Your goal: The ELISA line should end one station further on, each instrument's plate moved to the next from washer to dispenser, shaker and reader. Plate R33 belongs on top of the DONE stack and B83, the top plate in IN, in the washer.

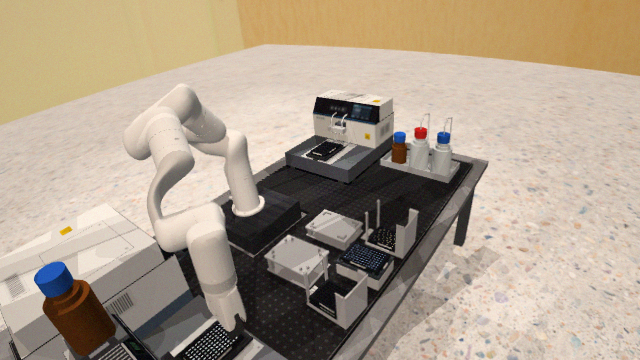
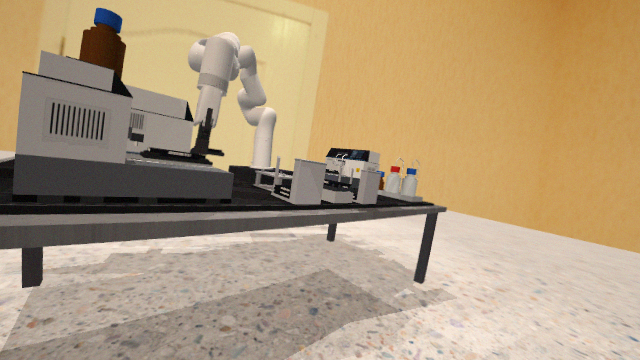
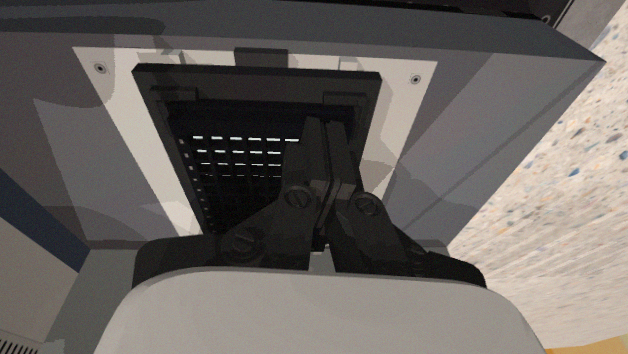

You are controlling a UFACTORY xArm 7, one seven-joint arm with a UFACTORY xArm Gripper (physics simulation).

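Places are measured from the arm's base along level axes (x ahead, y left, z up), in millimetres.
Pixels of known places: gripper, fingertip midpoint: (image 1: 235, 334) (image 2: 200, 154) (image 3: 316, 143); arm's base, origin of the base link: (image 1: 248, 206) (image 2: 261, 168).
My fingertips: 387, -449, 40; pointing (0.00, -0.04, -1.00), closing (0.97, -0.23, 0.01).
Note:
Ahead of a thing's pixels: the offset from my fingertips to its top centre, as dx, dy, dz. "spot": to the spot under its first point.
My gripper (image 1: 237, 325) (image 2: 201, 149) (image 3: 316, 143) is shut and empty. Its fingertips are over the right part of a dark multiwell plate @(-29, -50, -1) (image 1: 207, 345) (image 3: 235, 157), which sits on the carrier of the near-left instrument. Whether they touch it is unclear. Another dark plate @(-341, +923, +5) (image 1: 326, 149) sits on the back instrument @(spot: -287, +834, -42) (image 1: 325, 167) with tubing. A plate with bluish wells @(+123, +410, -30) (image 1: 366, 256) rests on a low grey stand. The near rack @(spot: +180, +236, -18) (image 1: 353, 301) (image 2: 308, 181) and the far rack @(spot: +204, +538, -10) (image 1: 407, 233) (image 2: 368, 187) hold dark plates. Plate and stack labels are not readable.
Two grey platforms @(spot: -45, +509, -61) (image 1: 334, 228) @(spot: -58, +318, -39) (image 1: 297, 256) stand between the arm's base and the racks. A large white instrument @(-412, -140, +172) (image 1: 95, 250) is at the left, with a brown bottle @(spot: -105, -221, +239) (image 1: 77, 312) (image 2: 102, 47) in front of it. Several bottles stand in a tray (image 1: 425, 170) at the back right.

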